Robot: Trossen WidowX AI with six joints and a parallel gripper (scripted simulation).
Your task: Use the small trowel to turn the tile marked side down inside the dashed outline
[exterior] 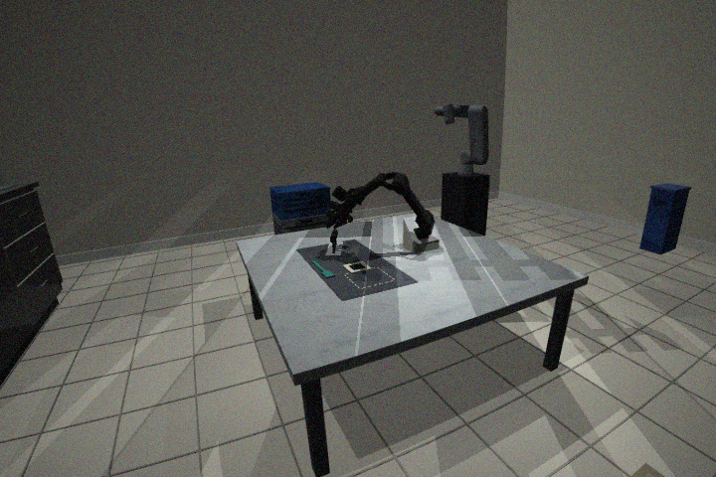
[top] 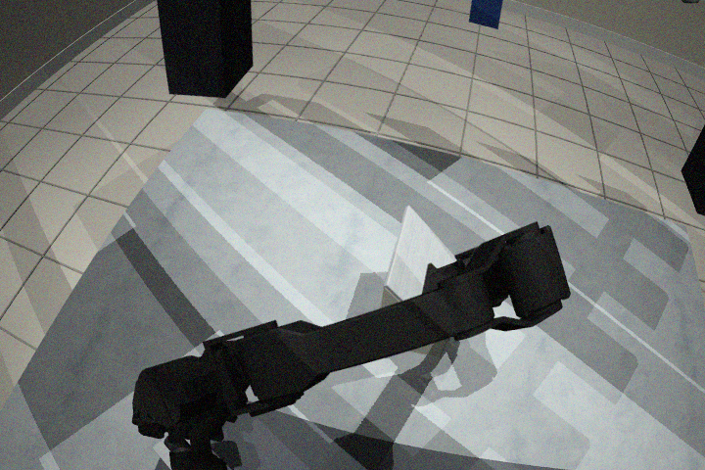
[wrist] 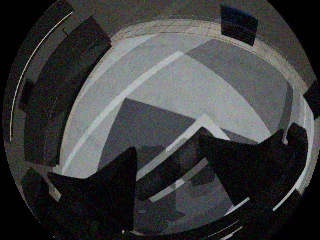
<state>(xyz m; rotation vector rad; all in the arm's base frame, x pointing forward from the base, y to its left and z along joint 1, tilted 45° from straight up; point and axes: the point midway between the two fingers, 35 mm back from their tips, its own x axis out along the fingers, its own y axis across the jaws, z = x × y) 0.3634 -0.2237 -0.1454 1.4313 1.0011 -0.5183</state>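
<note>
My gripper tip is now 2 cm short of the dark mat, 26 cm to the right of it and 13 cm above it. From my gripper tip the other things lie so: small teal trowel: 16 cm ahead, 27 cm to the left, 10 cm below; tan tile: 1 cm ahead, 32 cm to the left, 10 cm below.
</note>
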